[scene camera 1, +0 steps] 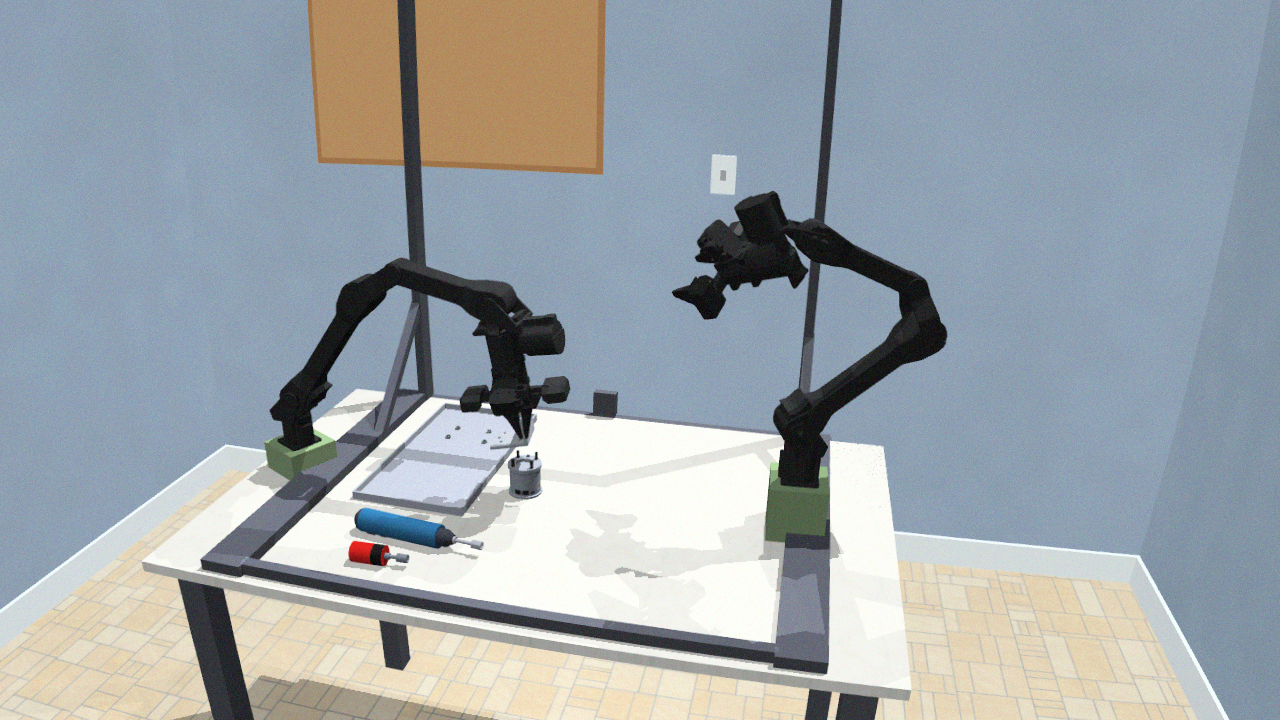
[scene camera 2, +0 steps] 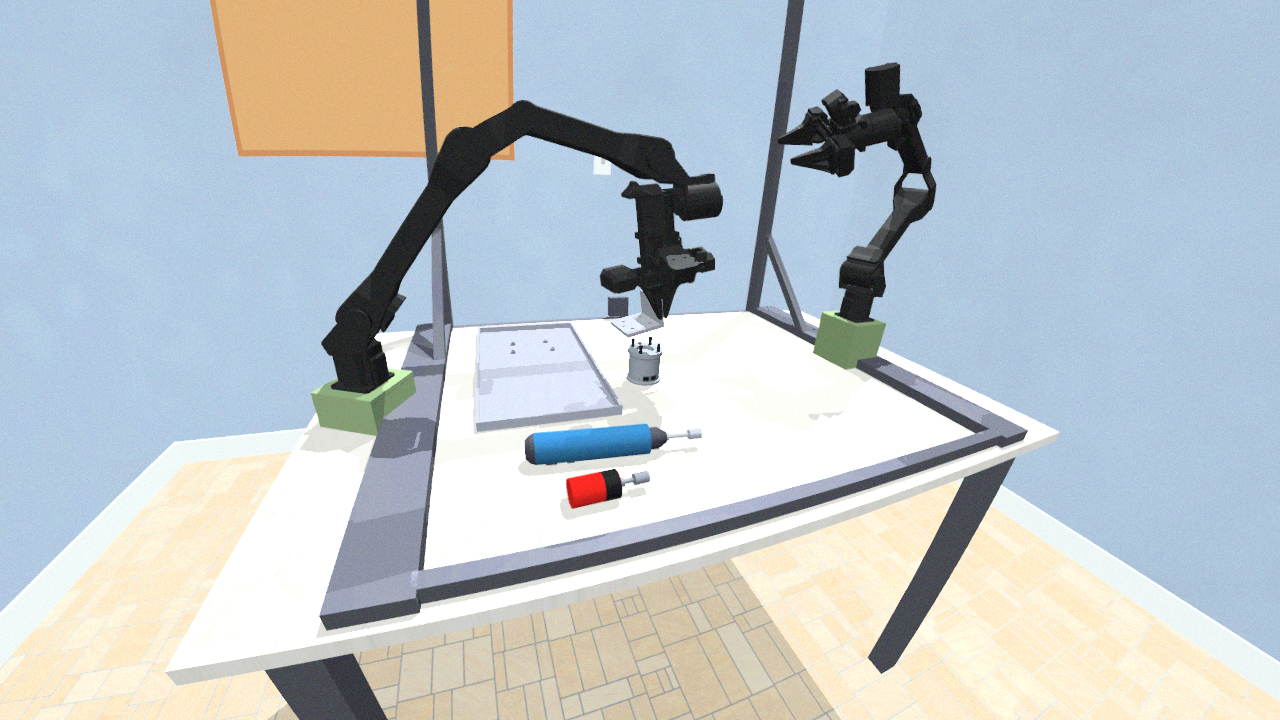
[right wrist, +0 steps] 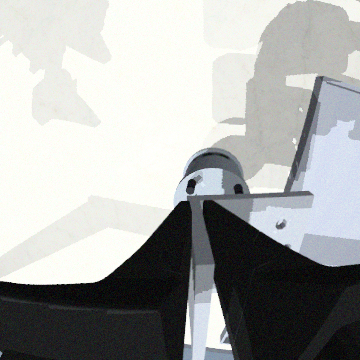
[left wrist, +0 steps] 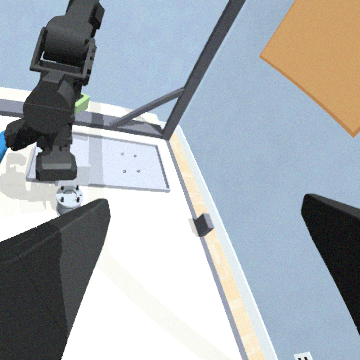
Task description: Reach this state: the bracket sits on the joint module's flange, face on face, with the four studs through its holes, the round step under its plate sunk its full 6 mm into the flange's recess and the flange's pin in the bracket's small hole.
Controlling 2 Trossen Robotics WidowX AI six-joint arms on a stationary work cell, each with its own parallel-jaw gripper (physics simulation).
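Seen in the pictures: left gripper, fingertip midpoint: (scene camera 1: 684, 276) (scene camera 2: 784, 151) (left wrist: 207, 206); right gripper, fingertip midpoint: (scene camera 1: 524, 438) (scene camera 2: 662, 318) (right wrist: 195, 209); left arm's base, origin of the base link: (scene camera 1: 799, 477) (scene camera 2: 853, 317); right arm's base, origin of the base link: (scene camera 1: 299, 440) (scene camera 2: 363, 381).
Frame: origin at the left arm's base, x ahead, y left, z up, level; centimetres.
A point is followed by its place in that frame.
Note:
The joint module (scene camera 1: 525, 479) @[z -6.1, x 48.8, y -1.2 cm] (scene camera 2: 643, 365) @[z -6.2, x 51.0, y -1.4 cm] (left wrist: 69, 198) @[z -4.7, x 49.0, y -3.9 cm] (right wrist: 212, 162) @[z -6.1, x 49.3, y -1.1 cm] is a grey cylinder standing upright on the table, with dark studs rising from its flange. My right gripper (scene camera 1: 523, 437) @[z 2.8, x 48.5, y -0.4 cm] (scene camera 2: 663, 313) @[z 2.8, x 48.5, y -0.4 cm] (right wrist: 195, 209) @[z 2.8, x 48.5, y -0.4 cm] is shut on the upright wall of the light grey L-shaped bracket (scene camera 1: 508, 443) @[z 1.1, x 51.7, y -1.0 cm] (scene camera 2: 636, 324) @[z 1.1, x 52.1, y -3.0 cm] (right wrist: 270, 210) @[z 0.9, x 52.5, y -1.0 cm]. The holed plate hangs above the table, apart from the module and higher than its studs. In the right wrist view two studs show; bracket and fingers hide the near side of the flange. My left gripper (scene camera 1: 687, 275) @[z 32.3, x 22.0, y -7.1 cm] (scene camera 2: 787, 151) @[z 32.3, x 22.0, y -7.1 cm] (left wrist: 207, 206) @[z 32.3, x 22.0, y -7.1 cm] is open and empty, high above the table.
A shallow tray (scene camera 1: 407, 501) @[z -8.8, x 68.9, y 6.5 cm] (scene camera 2: 547, 420) @[z -9.5, x 70.0, y 6.5 cm] (left wrist: 169, 189) @[z -8.7, x 55.5, y -34.3 cm] with several small nuts lies beside the module. A blue tool (scene camera 1: 402, 527) @[z -6.7, x 64.9, y 18.0 cm] (scene camera 2: 590, 443) @[z -6.8, x 66.8, y 17.8 cm] and a red tool (scene camera 1: 362, 551) @[z -7.2, x 68.8, y 25.5 cm] (scene camera 2: 587, 489) @[z -7.2, x 69.5, y 25.5 cm] lie nearer the front edge. A dark block (scene camera 1: 605, 403) @[z -6.7, x 41.0, y -39.0 cm] (scene camera 2: 617, 306) @[z -6.7, x 41.8, y -39.0 cm] (left wrist: 204, 225) @[z -5.5, x 40.0, y -39.1 cm] stands at the back edge.

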